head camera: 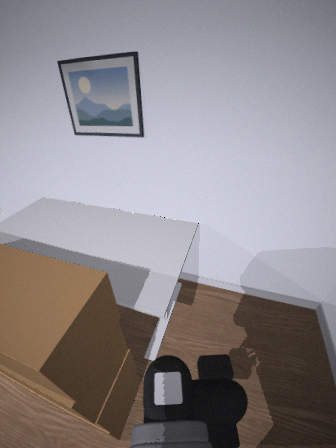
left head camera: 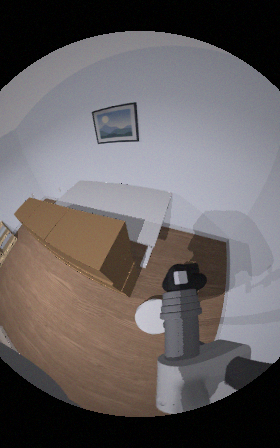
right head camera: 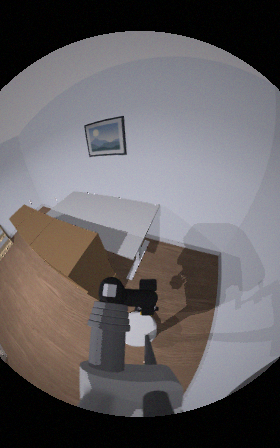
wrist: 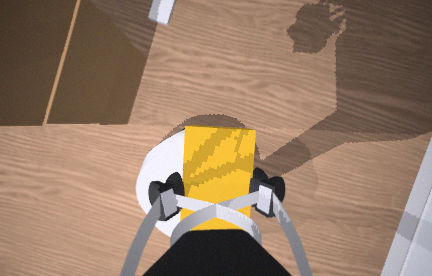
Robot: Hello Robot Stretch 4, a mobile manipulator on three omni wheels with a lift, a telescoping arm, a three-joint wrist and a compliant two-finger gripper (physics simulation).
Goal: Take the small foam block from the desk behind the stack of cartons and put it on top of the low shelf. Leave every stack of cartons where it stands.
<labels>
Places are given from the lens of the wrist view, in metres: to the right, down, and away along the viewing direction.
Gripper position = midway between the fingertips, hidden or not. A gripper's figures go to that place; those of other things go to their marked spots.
gripper (wrist: 216, 185): 0.00, 0.05, 0.25
small yellow foam block (wrist: 218, 162): 0.00, 0.02, 0.22
</labels>
